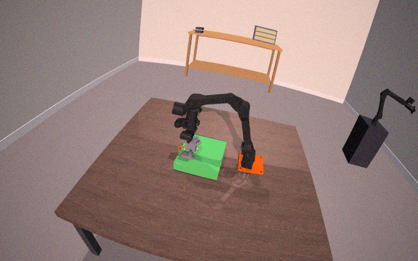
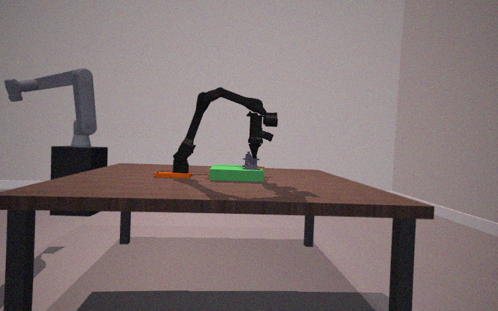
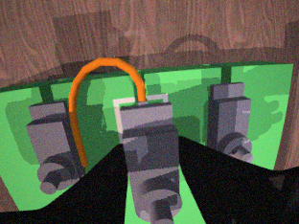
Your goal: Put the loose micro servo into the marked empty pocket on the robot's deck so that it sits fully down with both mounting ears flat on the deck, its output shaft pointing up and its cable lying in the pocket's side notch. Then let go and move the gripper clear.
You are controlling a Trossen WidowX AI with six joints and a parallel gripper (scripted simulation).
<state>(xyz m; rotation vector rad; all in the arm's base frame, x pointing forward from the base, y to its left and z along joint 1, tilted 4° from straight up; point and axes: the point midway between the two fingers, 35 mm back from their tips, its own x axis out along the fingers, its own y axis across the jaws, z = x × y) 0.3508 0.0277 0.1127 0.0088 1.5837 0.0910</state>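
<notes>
My gripper tip is now 12 cm past the green deck and 7 cm above it.
</notes>
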